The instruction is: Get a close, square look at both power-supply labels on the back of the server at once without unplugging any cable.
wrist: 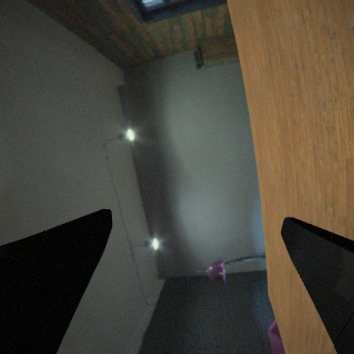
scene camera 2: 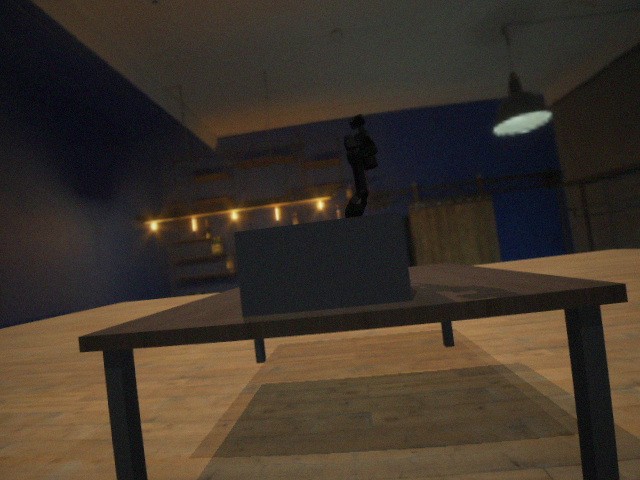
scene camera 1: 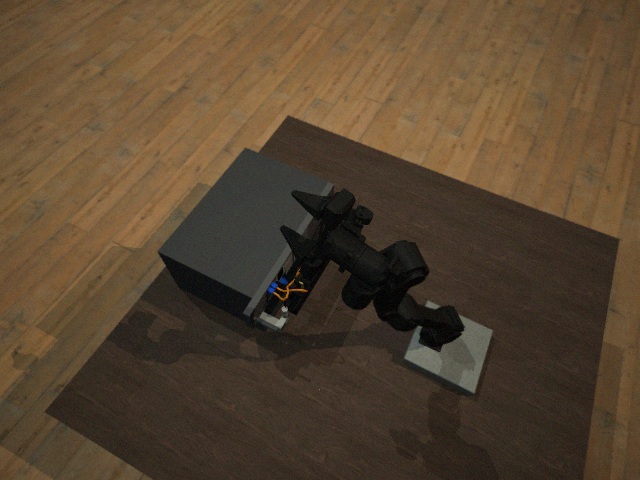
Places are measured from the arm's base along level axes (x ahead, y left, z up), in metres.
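Where they show: gripper, between the fingertips: (wrist: 198, 222) (scene camera 2: 360, 125) (scene camera 1: 286, 210); arm's base, origin of its link: (scene camera 1: 432, 337).
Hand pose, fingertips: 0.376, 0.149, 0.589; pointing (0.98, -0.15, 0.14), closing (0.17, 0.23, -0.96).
Each offset is from my fingertips to the top centre of the thing, as dx, dy, dz. "spot": to the spot under its first point.
The server (scene camera 1: 232, 222) (scene camera 2: 323, 268) is a dark grey box on the table. Its back side faces the arm in scene camera 1; scene camera 2 shows the opposite side. Orange cables (scene camera 1: 284, 297) with blue plugs {+0.074, -0.024, -0.404} (scene camera 1: 272, 287) show at the back, near one end. My gripper (scene camera 1: 287, 210) (wrist: 198, 222) is open and empty, high up, with its fingertips over the server's top near the back edge in scene camera 1. The arm hides much of the back there. The wrist view looks across at the room's wall, lamps and wooden floor. The power-supply labels do not show in it.
The dark table (scene camera 1: 361, 413) (scene camera 2: 180, 330) carries the server and the arm's light grey base plate (scene camera 1: 478, 341). A small light grey block {spot: +0.040, +0.046, -0.476} (scene camera 1: 272, 321) with a knob sits by the server's back corner. A dark strip lies along the back below the cables.
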